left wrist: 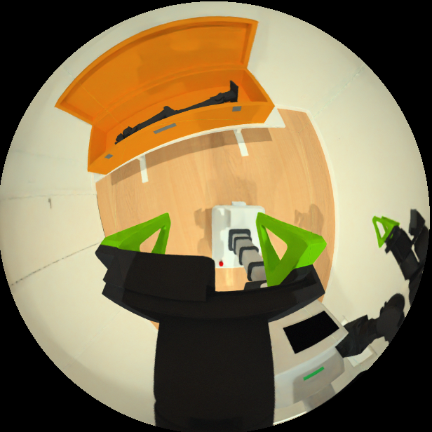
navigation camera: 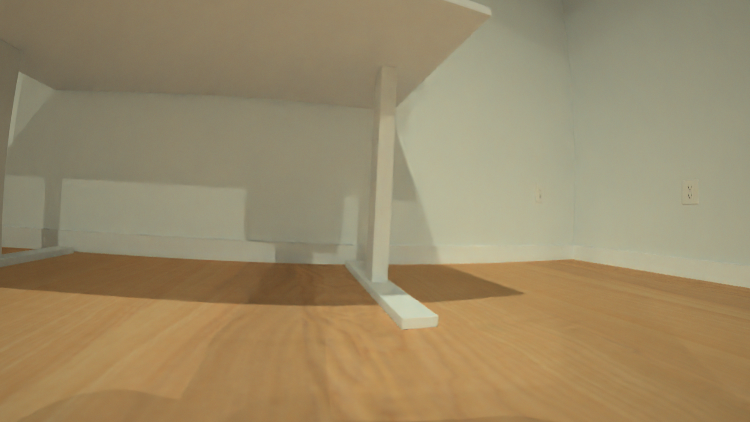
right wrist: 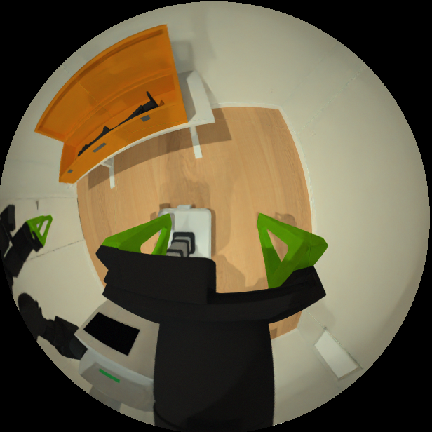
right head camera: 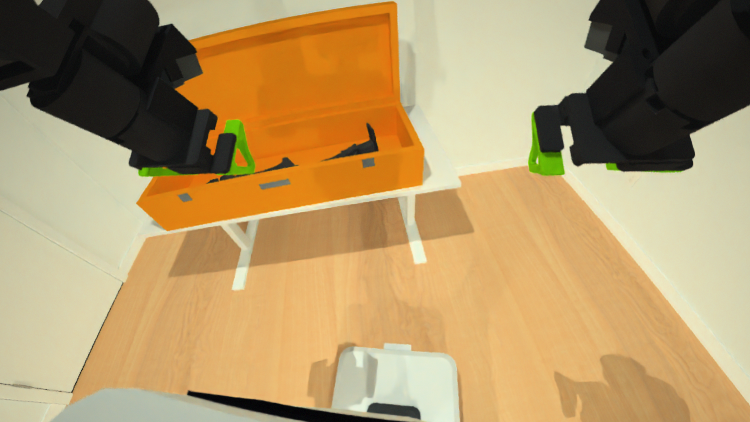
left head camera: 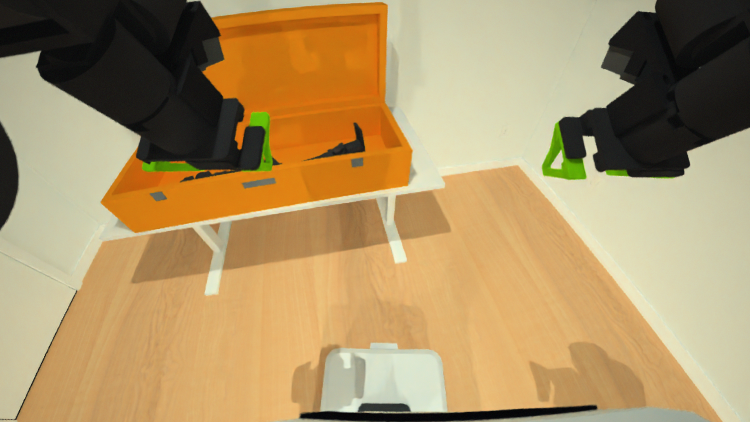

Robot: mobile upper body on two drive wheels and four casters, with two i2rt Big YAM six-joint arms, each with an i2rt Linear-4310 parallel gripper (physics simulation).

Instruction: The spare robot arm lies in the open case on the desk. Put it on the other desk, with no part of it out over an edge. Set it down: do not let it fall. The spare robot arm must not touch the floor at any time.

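Frame: origin at the left arm's base, x left, y back, z up, level; centimetres.
Where they show: left gripper, fingertip midpoint: (right head camera: 225,169) (left head camera: 237,166); right gripper, fingertip midpoint: (right head camera: 568,165) (left head camera: 575,170).
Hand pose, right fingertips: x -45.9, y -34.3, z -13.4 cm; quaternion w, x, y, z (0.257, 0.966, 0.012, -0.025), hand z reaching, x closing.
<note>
After its pixels a point has its place.
The black spare robot arm (left head camera: 343,150) @[z -55.5, x -5.2, y -95.8 cm] (right head camera: 356,151) @[z -55.6, x -5.2, y -95.7 cm] (left wrist: 225,97) (right wrist: 147,107) lies lengthwise in the open orange case (left head camera: 293,190) @[z -61.0, x 14.4, y -77.2 cm] (right head camera: 314,184) @[z -58.2, x 10.9, y -78.1 cm] (left wrist: 200,122) (right wrist: 165,120). The case stands on a white desk (left head camera: 427,177) @[z -69.0, x -41.2, y -94.7 cm] (right head camera: 443,177) @[z -69.0, x -41.4, y -94.1 cm] (left wrist: 276,120) (right wrist: 200,100) ahead, its lid raised at the back. The front wall hides part of the arm in the head views. My left gripper (left head camera: 209,166) (right head camera: 196,172) (left wrist: 212,217) is open and empty, held high, short of the case. My right gripper (left head camera: 597,172) (right head camera: 587,169) @[z -13.4, x -45.9, y -34.3 cm] (right wrist: 213,218) is open and empty, off to the right.
My white base (left head camera: 409,377) @[z -115.0, x -33.3, y -20.3 cm] (right head camera: 430,377) @[z -114.9, x -37.1, y -21.7 cm] stands on the wooden floor, apart from the desk. A desk leg (navigation camera: 382,183) @[z -109.2, x -27.1, y -120.3 cm] shows ahead. Walls stand behind the desk and at the right. A white slab (right wrist: 337,355) shows low right; I cannot tell whether it is the other desk.
</note>
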